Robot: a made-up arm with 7 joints. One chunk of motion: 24 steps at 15 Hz.
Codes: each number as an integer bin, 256 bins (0 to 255) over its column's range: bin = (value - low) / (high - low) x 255, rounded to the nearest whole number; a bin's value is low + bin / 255 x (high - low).
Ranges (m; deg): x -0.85..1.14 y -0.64..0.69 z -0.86..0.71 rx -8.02..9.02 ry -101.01..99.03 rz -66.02..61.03
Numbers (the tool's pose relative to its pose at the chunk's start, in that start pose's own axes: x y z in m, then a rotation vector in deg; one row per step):
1: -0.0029 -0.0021 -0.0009 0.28 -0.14 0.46
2: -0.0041 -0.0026 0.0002 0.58 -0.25 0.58
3: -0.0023 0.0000 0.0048 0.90 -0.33 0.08
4: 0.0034 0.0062 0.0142 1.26 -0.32 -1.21
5: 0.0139 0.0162 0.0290 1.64 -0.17 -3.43
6: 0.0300 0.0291 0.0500 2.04 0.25 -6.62
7: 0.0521 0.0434 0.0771 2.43 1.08 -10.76
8: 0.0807 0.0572 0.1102 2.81 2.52 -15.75
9: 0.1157 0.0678 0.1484 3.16 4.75 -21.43
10: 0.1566 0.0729 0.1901 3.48 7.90 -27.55
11: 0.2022 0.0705 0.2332 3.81 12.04 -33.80
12: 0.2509 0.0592 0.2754 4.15 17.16 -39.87
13: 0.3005 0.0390 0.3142 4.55 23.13 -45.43
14: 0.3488 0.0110 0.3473 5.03 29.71 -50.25
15: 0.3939 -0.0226 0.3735 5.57 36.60 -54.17
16: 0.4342 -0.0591 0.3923 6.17 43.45 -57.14
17: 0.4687 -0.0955 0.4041 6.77 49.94 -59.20
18: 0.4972 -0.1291 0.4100 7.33 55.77 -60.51
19: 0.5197 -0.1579 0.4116 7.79 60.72 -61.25
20: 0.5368 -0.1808 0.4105 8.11 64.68 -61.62
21: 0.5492 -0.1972 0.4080 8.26 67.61 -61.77
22: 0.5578 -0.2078 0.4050 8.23 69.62 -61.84
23: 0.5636 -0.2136 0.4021 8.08 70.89 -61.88
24: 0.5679 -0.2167 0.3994 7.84 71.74 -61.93
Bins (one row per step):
1: 109 122 140 124 129 133
2: 108 122 140 129 128 134
3: 109 123 140 133 128 133
4: 109 124 142 139 128 130
5: 111 126 144 145 129 126
6: 113 128 148 151 129 119
7: 116 131 152 156 130 111
8: 119 134 158 162 132 101
9: 124 136 164 167 135 89
10: 129 137 171 172 139 77
11: 135 136 178 177 144 65
12: 141 134 184 182 151 52
13: 147 130 191 188 158 41
14: 154 125 196 195 167 32
15: 159 118 200 203 175 24
16: 165 111 203 212 184 18
17: 169 104 205 221 192 14
18: 173 98 206 230 200 11
19: 176 92 207 237 206 10
20: 178 88 206 241 211 9
21: 179 85 206 244 215 9
22: 180 83 205 243 218 8
23: 181 82 205 241 219 8
24: 182 81 205 237 220 8

